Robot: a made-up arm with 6 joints. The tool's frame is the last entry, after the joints. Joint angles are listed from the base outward. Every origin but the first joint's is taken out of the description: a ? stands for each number. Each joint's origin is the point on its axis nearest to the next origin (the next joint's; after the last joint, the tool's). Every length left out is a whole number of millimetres.
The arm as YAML. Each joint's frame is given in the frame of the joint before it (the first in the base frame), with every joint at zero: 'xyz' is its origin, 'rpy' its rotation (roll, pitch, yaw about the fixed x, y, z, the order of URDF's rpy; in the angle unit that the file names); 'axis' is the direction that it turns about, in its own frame. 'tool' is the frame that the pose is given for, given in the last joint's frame.
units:
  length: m
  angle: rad
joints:
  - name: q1
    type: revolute
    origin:
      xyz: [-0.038, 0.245, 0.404]
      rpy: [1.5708, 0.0, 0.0]
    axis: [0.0, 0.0, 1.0]
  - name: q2
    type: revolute
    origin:
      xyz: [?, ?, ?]
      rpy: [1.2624, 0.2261, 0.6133]
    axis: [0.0, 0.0, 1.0]
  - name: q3
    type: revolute
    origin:
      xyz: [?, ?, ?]
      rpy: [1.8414, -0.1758, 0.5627]
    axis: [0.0, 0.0, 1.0]
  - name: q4
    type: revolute
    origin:
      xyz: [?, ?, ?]
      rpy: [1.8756, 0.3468, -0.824]
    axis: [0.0, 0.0, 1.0]
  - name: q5
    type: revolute
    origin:
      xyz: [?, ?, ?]
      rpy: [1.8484, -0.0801, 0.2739]
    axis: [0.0, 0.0, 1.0]
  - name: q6
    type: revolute
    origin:
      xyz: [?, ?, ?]
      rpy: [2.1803, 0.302, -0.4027]
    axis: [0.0, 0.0, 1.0]
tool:
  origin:
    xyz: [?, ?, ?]
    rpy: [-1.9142, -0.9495, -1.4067]
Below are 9 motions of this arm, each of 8 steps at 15 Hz.
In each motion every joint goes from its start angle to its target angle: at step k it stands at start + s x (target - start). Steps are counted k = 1, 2, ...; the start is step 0. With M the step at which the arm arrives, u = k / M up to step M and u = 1 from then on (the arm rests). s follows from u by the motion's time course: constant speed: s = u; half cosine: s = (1 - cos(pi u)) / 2; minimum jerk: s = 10 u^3 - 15 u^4 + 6 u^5.
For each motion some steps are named. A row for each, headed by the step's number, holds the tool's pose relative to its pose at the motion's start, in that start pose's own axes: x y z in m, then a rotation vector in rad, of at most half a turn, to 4 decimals.
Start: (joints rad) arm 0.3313 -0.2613 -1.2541 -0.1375 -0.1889 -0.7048
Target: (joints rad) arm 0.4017 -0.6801 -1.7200 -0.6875 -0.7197 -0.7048
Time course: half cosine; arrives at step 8
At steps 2, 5, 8:
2: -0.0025 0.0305 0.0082 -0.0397 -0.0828 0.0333
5: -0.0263 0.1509 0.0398 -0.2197 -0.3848 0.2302
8: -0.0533 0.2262 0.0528 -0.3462 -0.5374 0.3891

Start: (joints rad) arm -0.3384 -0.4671 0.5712 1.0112 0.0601 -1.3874
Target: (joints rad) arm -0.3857 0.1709 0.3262 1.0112 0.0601 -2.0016
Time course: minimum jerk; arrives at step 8
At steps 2, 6, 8:
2: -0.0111 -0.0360 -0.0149 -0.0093 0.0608 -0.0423
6: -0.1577 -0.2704 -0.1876 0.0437 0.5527 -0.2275
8: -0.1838 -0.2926 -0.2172 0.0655 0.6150 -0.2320

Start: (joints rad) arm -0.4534 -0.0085 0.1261 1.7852 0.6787 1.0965
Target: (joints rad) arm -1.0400 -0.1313 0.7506 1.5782 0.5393 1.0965
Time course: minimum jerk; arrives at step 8
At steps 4, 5, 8:
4: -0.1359 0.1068 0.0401 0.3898 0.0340 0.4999
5: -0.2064 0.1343 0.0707 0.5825 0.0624 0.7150
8: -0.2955 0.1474 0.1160 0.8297 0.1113 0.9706

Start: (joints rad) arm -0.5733 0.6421 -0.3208 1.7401 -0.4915 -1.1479
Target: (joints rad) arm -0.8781 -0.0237 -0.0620 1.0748 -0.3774 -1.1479
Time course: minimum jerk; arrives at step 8
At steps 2, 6, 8:
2: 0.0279 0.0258 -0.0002 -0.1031 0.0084 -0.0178
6: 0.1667 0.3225 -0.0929 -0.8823 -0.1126 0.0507
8: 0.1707 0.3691 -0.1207 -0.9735 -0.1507 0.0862

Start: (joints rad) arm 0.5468 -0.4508 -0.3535 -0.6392 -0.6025 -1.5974
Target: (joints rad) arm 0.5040 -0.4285 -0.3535 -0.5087 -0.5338 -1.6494
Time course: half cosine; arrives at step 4
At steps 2, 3, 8:
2: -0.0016 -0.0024 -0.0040 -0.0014 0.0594 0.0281
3: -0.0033 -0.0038 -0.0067 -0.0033 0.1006 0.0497
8: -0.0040 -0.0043 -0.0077 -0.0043 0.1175 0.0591

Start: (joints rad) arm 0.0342 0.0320 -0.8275 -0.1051 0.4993 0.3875
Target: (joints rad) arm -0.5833 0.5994 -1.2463 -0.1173 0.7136 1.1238
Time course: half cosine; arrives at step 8
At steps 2, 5, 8:
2: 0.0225 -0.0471 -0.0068 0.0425 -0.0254 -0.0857
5: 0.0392 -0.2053 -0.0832 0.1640 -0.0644 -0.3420
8: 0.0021 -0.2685 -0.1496 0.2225 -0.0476 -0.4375

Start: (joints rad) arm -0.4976 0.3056 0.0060 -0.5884 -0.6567 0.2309
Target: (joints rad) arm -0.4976 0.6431 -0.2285 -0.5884 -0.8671 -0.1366
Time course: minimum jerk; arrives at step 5
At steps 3, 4, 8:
3: 0.0862 -0.1414 0.1192 -0.3698 0.1026 0.0302
4: 0.1136 -0.1915 0.1761 -0.5079 0.1441 0.0235
8: 0.1192 -0.2023 0.1897 -0.5383 0.1536 0.0207

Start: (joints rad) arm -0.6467 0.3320 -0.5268 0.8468 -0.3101 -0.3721
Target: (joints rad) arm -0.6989 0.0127 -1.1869 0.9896 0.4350 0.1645
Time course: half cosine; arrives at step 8
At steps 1, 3, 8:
1: -0.0014 -0.0045 -0.0068 -0.0197 0.0049 -0.0325
3: -0.0185 -0.0318 -0.0445 -0.1817 0.0202 -0.2480
8: -0.0834 -0.0442 -0.0773 -0.7312 -0.0614 -0.6336

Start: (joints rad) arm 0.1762 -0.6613 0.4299 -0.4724 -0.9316 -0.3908
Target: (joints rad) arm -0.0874 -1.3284 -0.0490 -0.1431 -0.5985 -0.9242
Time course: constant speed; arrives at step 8
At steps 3, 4, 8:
3: -0.0866 0.1418 -0.1793 -0.0779 0.4123 0.0142
4: -0.1241 0.2004 -0.2272 -0.1144 0.5527 0.0521
8: -0.3168 0.4561 -0.3461 -0.3330 1.0780 0.3555

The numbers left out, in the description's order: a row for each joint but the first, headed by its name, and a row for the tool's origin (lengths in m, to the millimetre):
q2: -0.096 0.008 0.0
q3: -0.085 -0.405 0.0
q4: -0.335 -0.224 0.0
q5: -0.136 0.053 0.0
q6: -0.154 -0.149 0.0
tool: 0.054 0.041 0.0

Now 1 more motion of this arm.
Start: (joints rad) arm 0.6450 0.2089 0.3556 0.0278 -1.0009 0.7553
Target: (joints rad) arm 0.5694 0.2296 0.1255 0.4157 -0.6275 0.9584
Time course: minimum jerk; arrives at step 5
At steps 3, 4, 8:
3: -0.0599 -0.0631 0.0974 -0.2360 -0.2225 -0.2194
4: -0.0877 -0.0743 0.1330 -0.3317 -0.2989 -0.2946
8: -0.0941 -0.0758 0.1407 -0.3534 -0.3151 -0.3109

